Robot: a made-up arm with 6 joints. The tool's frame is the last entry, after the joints. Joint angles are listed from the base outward. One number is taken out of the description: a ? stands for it. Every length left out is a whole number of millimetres.
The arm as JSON. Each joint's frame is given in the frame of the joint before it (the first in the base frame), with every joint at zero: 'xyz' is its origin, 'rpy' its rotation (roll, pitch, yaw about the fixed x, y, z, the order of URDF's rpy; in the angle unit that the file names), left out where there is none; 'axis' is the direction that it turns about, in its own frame. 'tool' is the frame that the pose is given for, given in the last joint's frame.
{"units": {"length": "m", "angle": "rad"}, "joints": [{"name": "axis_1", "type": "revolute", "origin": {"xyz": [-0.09, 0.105, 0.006], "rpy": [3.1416, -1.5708, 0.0]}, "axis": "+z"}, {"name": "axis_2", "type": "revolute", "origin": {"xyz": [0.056, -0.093, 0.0], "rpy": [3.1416, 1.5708, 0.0]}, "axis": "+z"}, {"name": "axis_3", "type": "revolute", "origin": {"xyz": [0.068, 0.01, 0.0], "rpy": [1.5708, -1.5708, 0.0]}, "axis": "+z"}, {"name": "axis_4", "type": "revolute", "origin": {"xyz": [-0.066, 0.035, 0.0], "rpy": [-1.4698, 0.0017, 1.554]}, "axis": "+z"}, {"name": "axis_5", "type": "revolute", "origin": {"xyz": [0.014, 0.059, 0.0], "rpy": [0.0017, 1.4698, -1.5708]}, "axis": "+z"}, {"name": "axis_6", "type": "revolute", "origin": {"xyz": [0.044, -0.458, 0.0], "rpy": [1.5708, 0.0, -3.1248]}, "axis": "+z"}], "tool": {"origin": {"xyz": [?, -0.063, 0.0], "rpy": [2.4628, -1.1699, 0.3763]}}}
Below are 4 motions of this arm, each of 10 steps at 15 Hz.
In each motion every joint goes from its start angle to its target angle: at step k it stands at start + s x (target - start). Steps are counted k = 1, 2, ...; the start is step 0. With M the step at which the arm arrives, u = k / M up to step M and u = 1 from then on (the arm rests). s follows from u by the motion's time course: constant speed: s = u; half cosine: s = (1 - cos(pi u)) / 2; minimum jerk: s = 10 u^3 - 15 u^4 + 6 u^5.
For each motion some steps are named. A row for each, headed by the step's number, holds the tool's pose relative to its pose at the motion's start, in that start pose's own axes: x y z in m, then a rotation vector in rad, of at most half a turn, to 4 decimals.
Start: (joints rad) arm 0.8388 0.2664 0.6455 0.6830 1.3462 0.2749
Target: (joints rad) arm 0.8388 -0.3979 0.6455 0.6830 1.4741 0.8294
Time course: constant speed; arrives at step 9
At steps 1, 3, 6, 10:
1: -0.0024 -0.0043 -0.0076 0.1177 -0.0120 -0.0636
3: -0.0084 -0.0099 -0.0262 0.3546 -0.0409 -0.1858
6: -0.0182 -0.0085 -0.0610 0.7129 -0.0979 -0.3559
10: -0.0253 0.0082 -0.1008 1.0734 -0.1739 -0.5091

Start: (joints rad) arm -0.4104 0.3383 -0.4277 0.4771 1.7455 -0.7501
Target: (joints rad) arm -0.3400 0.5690 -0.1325 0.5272 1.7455 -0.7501
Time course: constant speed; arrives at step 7
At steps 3, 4, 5, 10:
3: -0.0115 0.0525 -0.0386 -0.0692 -0.0939 -0.0876
4: -0.0141 0.0684 -0.0533 -0.0921 -0.1269 -0.1135
5: -0.0161 0.0834 -0.0687 -0.1148 -0.1607 -0.1378
10: -0.0186 0.1105 -0.1016 -0.1597 -0.2307 -0.1813

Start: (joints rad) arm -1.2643 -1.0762 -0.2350 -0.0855 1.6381 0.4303
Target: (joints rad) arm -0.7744 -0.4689 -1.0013 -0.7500 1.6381 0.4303
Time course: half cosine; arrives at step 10
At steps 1, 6, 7, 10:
1: 0.0006 0.0051 0.0017 -0.0320 0.0020 0.0022
6: 0.0426 0.1795 0.0176 -0.8042 0.1708 -0.0499
7: 0.0640 0.2240 0.0138 -0.9495 0.2461 -0.0839
10: 0.1068 0.2882 0.0048 -1.1362 0.3860 -0.1433

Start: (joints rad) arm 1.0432 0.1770 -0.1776 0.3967 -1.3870 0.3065
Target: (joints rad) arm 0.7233 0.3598 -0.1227 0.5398 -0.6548 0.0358
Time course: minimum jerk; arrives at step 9
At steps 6, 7, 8, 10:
6: -0.0181 0.1674 -0.2850 -0.2072 -0.6189 -0.2360
7: 0.0007 0.1928 -0.3360 -0.2596 -0.7207 -0.2812
8: 0.0120 0.2041 -0.3606 -0.2867 -0.7698 -0.3035
10: 0.0142 0.2060 -0.3649 -0.2916 -0.7785 -0.3074

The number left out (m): 0.103
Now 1 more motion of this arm.
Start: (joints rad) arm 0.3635 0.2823 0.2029 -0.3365 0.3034 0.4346
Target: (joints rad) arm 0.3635 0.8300 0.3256 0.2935 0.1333 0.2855
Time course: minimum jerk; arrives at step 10
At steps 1, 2, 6, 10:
1: -0.0002 -0.0001 0.0000 -0.0009 -0.0005 0.0012
2: -0.0013 -0.0004 -0.0003 -0.0066 -0.0036 0.0083
6: -0.0128 -0.0048 -0.0056 -0.1132 -0.0462 0.1210
10: -0.0155 -0.0059 -0.0068 -0.1940 -0.0642 0.1917

